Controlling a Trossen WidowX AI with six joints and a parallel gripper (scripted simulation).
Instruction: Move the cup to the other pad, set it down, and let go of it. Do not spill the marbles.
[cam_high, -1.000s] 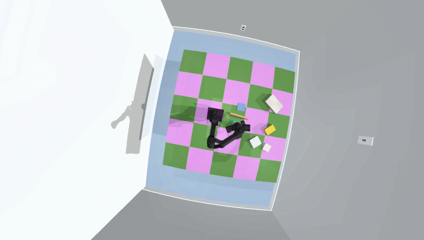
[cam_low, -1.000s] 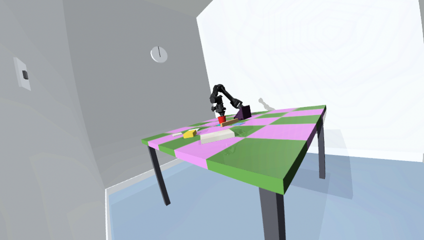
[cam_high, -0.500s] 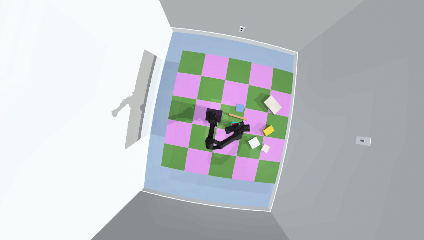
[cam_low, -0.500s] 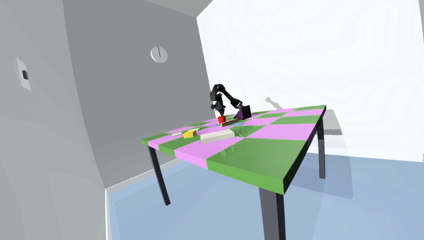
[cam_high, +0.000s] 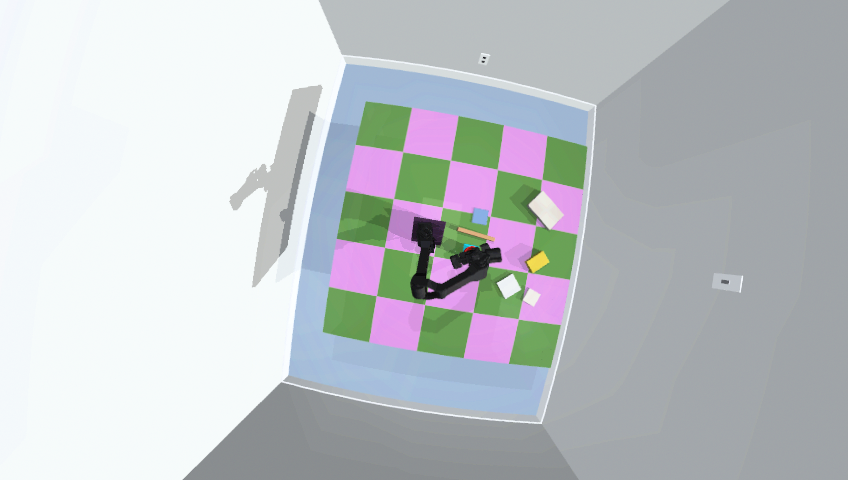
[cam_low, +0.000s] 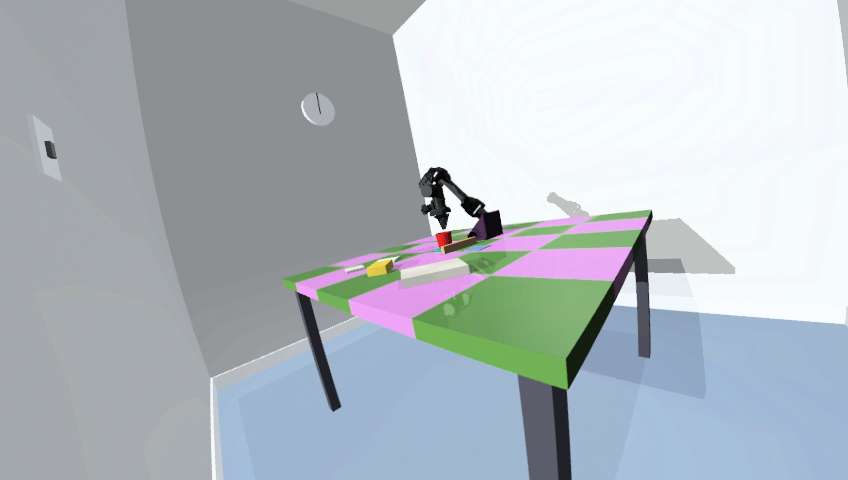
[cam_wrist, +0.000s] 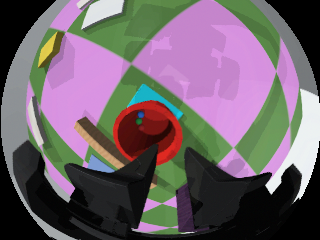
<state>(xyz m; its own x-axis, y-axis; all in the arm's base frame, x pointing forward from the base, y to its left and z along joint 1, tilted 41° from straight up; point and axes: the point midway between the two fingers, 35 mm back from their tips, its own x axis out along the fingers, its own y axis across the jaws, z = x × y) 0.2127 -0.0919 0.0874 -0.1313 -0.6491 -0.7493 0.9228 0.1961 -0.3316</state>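
My gripper tip is 5 cm above the red cup, 3 cm short of it and 1 cm to the right of it. From my gripper tip the other things lie so: green marble 7 cm below, 4 cm ahead, 2 cm to the left; then cyan pad 10 cm below, 3 cm ahead, 1 cm to the left; then wooden bar 10 cm to the left, 8 cm below, 6 cm ahead.
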